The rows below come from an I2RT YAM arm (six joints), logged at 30 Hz.
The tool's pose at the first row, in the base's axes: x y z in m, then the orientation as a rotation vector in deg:
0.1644 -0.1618 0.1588 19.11 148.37 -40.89
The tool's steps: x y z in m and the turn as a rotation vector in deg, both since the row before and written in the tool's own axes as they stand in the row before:
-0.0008 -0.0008 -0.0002 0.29 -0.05 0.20
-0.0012 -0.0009 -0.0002 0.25 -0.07 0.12
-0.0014 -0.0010 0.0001 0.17 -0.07 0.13
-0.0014 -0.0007 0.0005 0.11 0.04 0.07
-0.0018 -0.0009 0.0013 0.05 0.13 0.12
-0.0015 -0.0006 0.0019 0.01 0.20 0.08
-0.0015 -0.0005 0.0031 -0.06 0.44 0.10
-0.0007 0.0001 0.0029 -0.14 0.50 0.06
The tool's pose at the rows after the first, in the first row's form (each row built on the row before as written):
0.1648 -0.1625 0.1597 19.43 148.17 -41.20
0.1655 -0.1633 0.1608 19.63 147.99 -41.49
0.1664 -0.1644 0.1618 19.82 147.83 -41.67
0.1676 -0.1654 0.1624 19.96 147.81 -41.79
0.1693 -0.1671 0.1626 20.19 147.88 -41.81
0.1710 -0.1688 0.1621 20.38 148.04 -41.80
0.1732 -0.1711 0.1606 20.69 148.43 -41.69
0.1748 -0.1727 0.1586 20.95 148.91 -41.48

